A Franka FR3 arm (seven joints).
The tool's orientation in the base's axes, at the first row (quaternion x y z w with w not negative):
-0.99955 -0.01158 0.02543 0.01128
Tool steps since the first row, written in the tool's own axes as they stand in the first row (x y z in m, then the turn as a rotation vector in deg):
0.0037 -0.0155 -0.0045 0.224 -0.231 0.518
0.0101 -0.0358 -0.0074 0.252 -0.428 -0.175
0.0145 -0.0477 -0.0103 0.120 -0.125 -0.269
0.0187 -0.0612 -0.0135 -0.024 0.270 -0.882
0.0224 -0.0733 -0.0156 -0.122 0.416 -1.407
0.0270 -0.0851 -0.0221 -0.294 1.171 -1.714
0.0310 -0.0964 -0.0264 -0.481 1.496 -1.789
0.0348 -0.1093 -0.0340 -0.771 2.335 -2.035
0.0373 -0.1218 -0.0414 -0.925 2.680 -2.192
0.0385 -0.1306 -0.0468 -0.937 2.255 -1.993
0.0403 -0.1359 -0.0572 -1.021 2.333 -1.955
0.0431 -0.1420 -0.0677 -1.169 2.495 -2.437
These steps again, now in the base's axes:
0.0036 0.0155 0.0047 0.192 0.248 -0.523
0.0097 0.0359 0.0077 0.251 0.430 0.172
0.0139 0.0478 0.0107 0.131 0.122 0.265
0.0180 0.0613 0.0139 0.027 -0.290 0.876
0.0215 0.0735 0.0161 -0.041 -0.450 1.401
0.0262 0.0852 0.0227 -0.180 -1.215 1.699
0.0301 0.0965 0.0270 -0.355 -1.546 1.776
0.0340 0.1093 0.0347 -0.613 -2.397 2.017
0.0366 0.1217 0.0423 -0.751 -2.749 2.173
0.0379 0.1304 0.0478 -0.783 -2.320 1.985
0.0401 0.1355 0.0582 -0.867 -2.399 1.950
0.0433 0.1415 0.0687 -0.986 -2.575 2.435

